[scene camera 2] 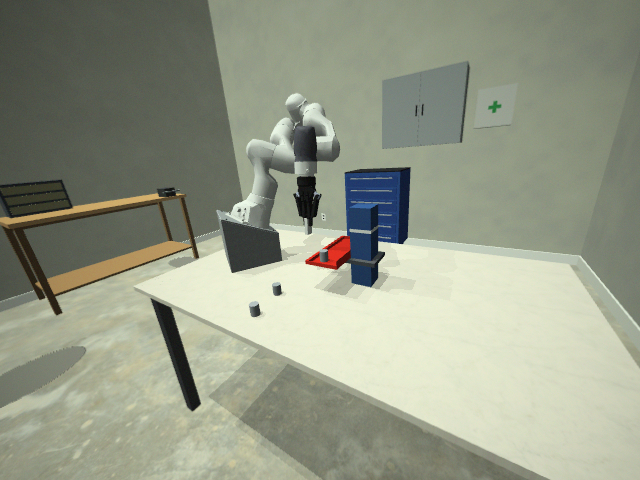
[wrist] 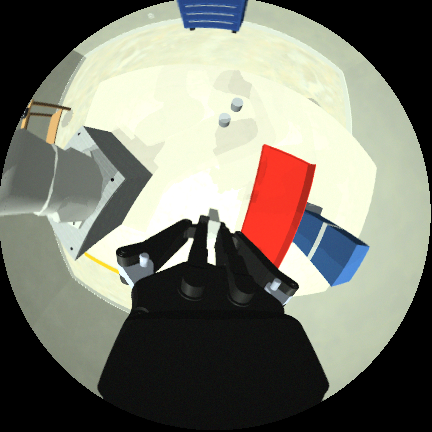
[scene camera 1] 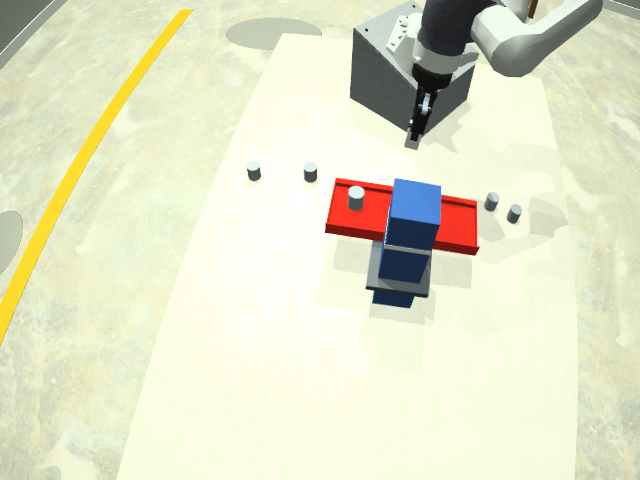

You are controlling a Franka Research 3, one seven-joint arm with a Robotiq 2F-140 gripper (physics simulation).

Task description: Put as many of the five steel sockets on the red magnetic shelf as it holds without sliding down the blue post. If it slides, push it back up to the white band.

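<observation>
My gripper (scene camera 1: pixel 412 142) (scene camera 2: pixel 308 229) (wrist: pixel 210 216) is shut and empty, above the table on the robot-base side of the shelf, apart from it. The red shelf (scene camera 1: pixel 457 224) (scene camera 2: pixel 338 254) (wrist: pixel 280 200) is on the blue post (scene camera 1: pixel 416 204) (scene camera 2: pixel 364 245) (wrist: pixel 345 250), clearly below the white band (scene camera 1: pixel 408 248) (scene camera 2: pixel 363 230) (wrist: pixel 318 242). One socket (scene camera 1: pixel 355 198) (scene camera 2: pixel 323 255) stands on the shelf's left part in scene camera 1. Two sockets, one (scene camera 1: pixel 253 171) (scene camera 2: pixel 254 308) and another (scene camera 1: pixel 310 172) (scene camera 2: pixel 277 288), stand on the table left; two more, one (scene camera 1: pixel 491 201) (wrist: pixel 224 120) and another (scene camera 1: pixel 513 213) (wrist: pixel 237 104), stand right.
The grey base block (scene camera 1: pixel 379 77) (scene camera 2: pixel 250 248) (wrist: pixel 117 150) stands behind the gripper. A dark plate (scene camera 1: pixel 373 268) (scene camera 2: pixel 378 259) (wrist: pixel 314 207) juts out on the far side of the post from the base. A blue drawer cabinet (scene camera 2: pixel 403 206) (wrist: pixel 212 12) stands beyond the table.
</observation>
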